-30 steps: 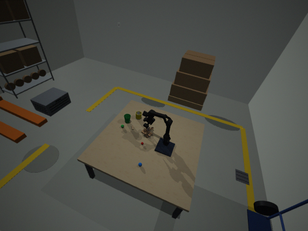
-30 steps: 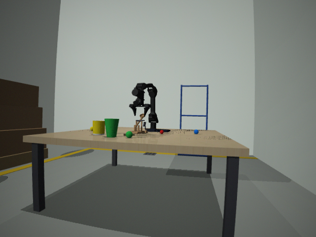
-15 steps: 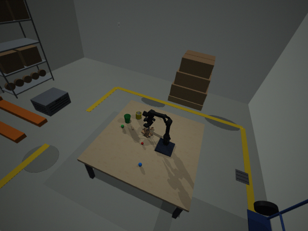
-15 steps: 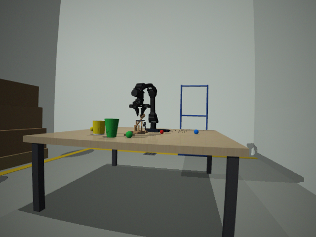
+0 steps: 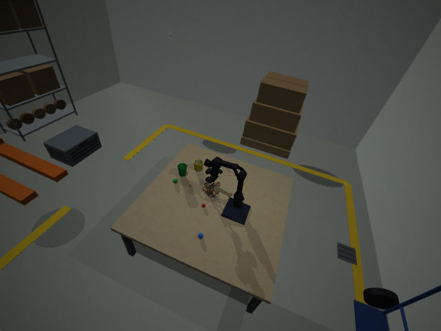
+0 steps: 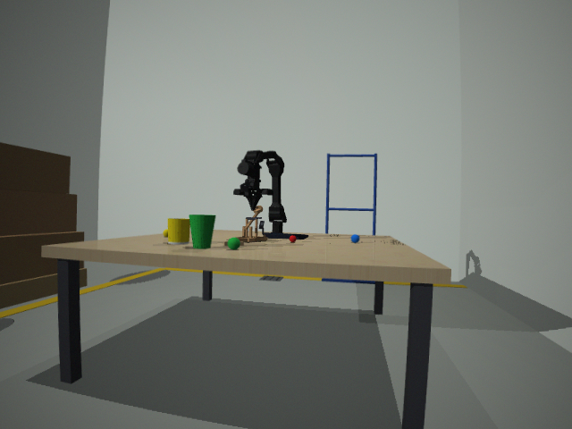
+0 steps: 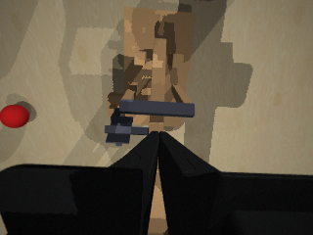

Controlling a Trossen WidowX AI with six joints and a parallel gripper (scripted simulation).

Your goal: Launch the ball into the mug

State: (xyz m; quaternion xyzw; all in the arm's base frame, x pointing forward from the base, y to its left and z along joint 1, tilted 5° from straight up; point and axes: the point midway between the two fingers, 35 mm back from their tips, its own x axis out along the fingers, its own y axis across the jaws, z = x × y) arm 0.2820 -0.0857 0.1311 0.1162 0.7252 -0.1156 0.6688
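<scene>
Right now my gripper tip is 70 mm above the wooden catapult and 20 mm to the right of it. The rest, counted from my gripper tip: yellow mug: 250 mm to the right, 240 mm ahead, 110 mm below; then wooden block: 240 mm ahead, 130 mm below, 20 mm to the right; then red ball: 190 mm to the left, 120 mm below, 20 mm ahead.
</scene>
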